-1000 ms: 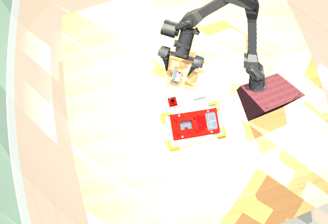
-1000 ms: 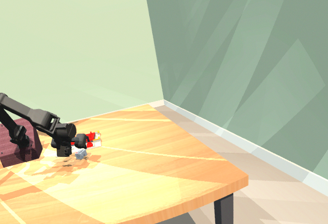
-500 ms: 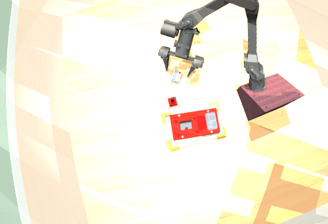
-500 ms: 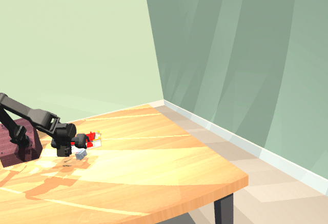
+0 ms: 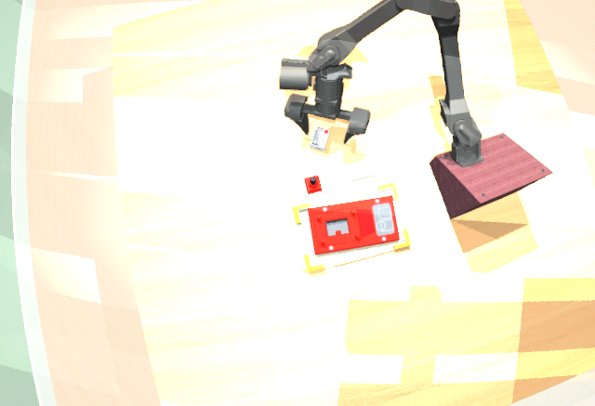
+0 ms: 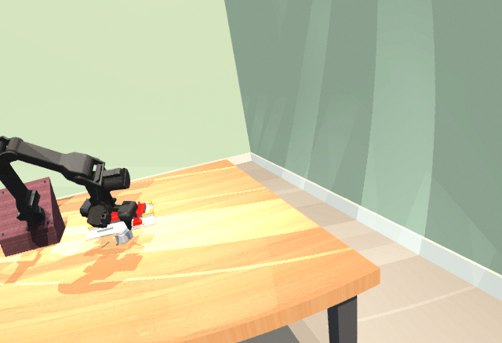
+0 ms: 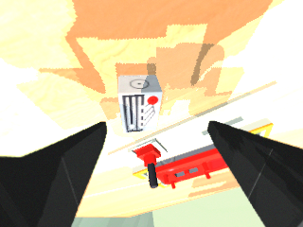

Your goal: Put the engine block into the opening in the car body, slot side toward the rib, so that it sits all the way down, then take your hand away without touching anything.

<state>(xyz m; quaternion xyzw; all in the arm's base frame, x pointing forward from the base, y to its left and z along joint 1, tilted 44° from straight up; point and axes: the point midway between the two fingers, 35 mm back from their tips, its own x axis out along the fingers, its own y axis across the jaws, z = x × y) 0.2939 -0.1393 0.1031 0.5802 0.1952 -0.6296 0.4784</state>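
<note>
Right now the engine block is 30 mm below my gripper tip, 10 mm to the right of it and 10 mm ahead of it.
</note>
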